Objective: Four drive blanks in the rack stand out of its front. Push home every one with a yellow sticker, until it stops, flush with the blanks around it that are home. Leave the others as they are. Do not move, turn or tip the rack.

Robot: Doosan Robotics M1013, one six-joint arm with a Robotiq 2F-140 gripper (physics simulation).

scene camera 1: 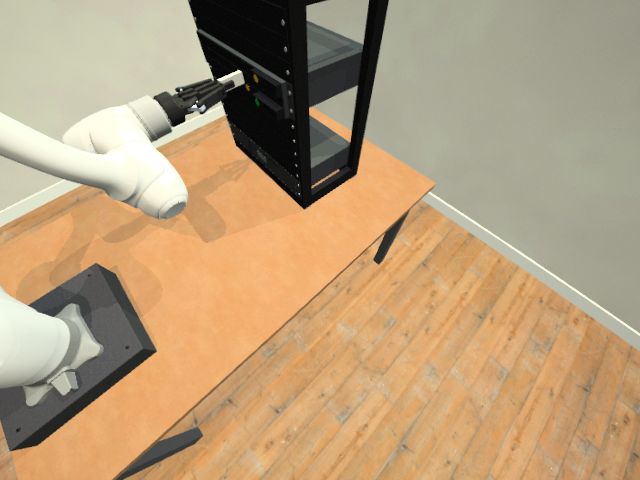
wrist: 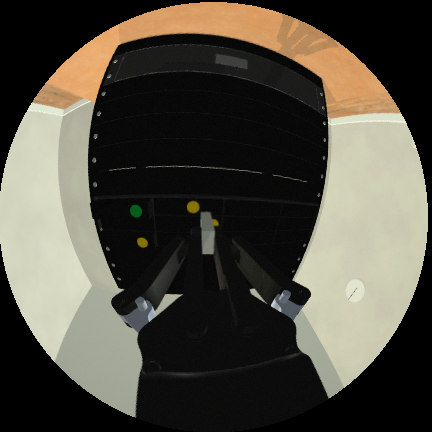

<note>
I see my gripper and a black rack.
My gripper is seen too in the wrist view.
</note>
